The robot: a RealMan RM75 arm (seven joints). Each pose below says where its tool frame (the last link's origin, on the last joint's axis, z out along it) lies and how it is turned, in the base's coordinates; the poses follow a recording.
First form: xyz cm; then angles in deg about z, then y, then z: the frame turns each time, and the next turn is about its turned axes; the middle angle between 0 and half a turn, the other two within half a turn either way.
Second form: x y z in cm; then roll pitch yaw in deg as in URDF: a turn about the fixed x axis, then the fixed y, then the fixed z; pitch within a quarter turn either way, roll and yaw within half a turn. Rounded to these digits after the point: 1 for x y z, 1 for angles.
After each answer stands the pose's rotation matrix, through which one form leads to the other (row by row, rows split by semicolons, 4 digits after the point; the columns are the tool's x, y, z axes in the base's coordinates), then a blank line. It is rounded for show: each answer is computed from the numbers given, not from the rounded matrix.
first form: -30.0, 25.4, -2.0, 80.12, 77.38, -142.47
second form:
-30.0, 25.4, -2.0, -69.8, -50.7, -25.8
0.5704 0.8041 0.1674; -0.2752 -0.0050 0.9614; 0.7739 -0.5945 0.2185

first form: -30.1, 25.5, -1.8, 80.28, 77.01, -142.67
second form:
-30.1, 25.5, -1.8, -69.2, -50.8, -26.1
0.5675 0.8068 0.1645; -0.2786 0.0001 0.9604; 0.7748 -0.5909 0.2248

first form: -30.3, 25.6, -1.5, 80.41, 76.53, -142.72
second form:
-30.3, 25.6, -1.5, -68.4, -50.7, -26.6
0.5664 0.8081 0.1620; -0.2837 0.0066 0.9589; 0.7738 -0.5890 0.2329

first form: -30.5, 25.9, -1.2, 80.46, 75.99, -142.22
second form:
-30.5, 25.9, -1.2, -67.8, -50.1, -26.9
0.5724 0.8040 0.1608; -0.2902 0.0153 0.9568; 0.7669 -0.5944 0.2421

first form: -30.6, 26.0, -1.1, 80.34, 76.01, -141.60
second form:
-30.6, 26.0, -1.1, -68.1, -49.5, -26.6
0.5805 0.7978 0.1628; -0.2910 0.0165 0.9566; 0.7604 -0.6027 0.2418

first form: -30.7, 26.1, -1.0, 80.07, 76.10, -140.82
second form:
-30.7, 26.1, -1.0, -68.6, -48.8, -26.4
0.5902 0.7897 0.1674; -0.2924 0.0158 0.9562; 0.7525 -0.6133 0.2402

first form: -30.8, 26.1, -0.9, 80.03, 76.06, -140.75
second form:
-30.8, 26.1, -0.9, -68.6, -48.7, -26.4
0.5909 0.7891 0.1680; -0.2933 0.0160 0.9559; 0.7516 -0.6141 0.2409

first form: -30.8, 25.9, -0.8, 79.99, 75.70, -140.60
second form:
-30.8, 25.9, -0.8, -68.1, -48.5, -26.7
0.5919 0.7882 0.1684; -0.2983 0.0201 0.9543; 0.7488 -0.6151 0.2470

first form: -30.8, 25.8, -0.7, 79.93, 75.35, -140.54
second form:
-30.8, 25.8, -0.7, -67.6, -48.3, -27.1
0.5916 0.7883 0.1692; -0.3034 0.0233 0.9526; 0.7470 -0.6149 0.2529

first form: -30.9, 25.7, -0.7, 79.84, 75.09, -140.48
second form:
-30.9, 25.7, -0.7, -67.3, -48.2, -27.5
0.5914 0.7882 0.1705; -0.3076 0.0251 0.9512; 0.7454 -0.6149 0.2573

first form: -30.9, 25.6, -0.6, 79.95, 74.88, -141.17
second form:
-30.9, 25.6, -0.6, -66.7, -48.8, -28.0
0.5819 0.7956 0.1685; -0.3095 0.0251 0.9506; 0.7520 -0.6053 0.2608

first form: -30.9, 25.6, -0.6, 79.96, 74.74, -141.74
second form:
-30.9, 25.6, -0.6, -66.2, -49.2, -28.5
0.5737 0.8016 0.1682; -0.3115 0.0236 0.9500; 0.7575 -0.5974 0.2632

